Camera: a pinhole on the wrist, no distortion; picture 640 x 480 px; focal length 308.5 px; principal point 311.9 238.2 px. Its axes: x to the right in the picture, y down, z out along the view. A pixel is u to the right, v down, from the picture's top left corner.
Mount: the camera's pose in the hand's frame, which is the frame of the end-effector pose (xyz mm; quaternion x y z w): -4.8 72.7 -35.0 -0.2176 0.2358 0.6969 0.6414
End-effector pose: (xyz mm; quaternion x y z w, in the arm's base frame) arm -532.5 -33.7 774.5 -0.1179 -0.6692 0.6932 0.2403
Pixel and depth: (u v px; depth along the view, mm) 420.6 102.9 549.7
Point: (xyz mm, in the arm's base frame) -953.2 -156.9 263.0
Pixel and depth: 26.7 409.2 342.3
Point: -604.1 -497.5 763.9
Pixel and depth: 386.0 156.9 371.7
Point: -769.0 -163.0 433.5
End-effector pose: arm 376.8 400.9 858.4 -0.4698 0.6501 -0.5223 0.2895
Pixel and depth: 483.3 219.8 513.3
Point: 359.2 326.5 219.3
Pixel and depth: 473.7 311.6 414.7
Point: 418.2 450.0 330.1
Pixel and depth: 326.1 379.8 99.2
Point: 392.9 431.3 713.1
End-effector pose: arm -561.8 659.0 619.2 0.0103 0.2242 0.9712 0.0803
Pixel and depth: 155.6 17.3 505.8
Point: -936.0 759.7 1154.3
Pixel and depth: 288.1 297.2 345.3
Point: -518.4 532.2 965.3
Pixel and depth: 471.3 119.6 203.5
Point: -665.1 442.5 795.7
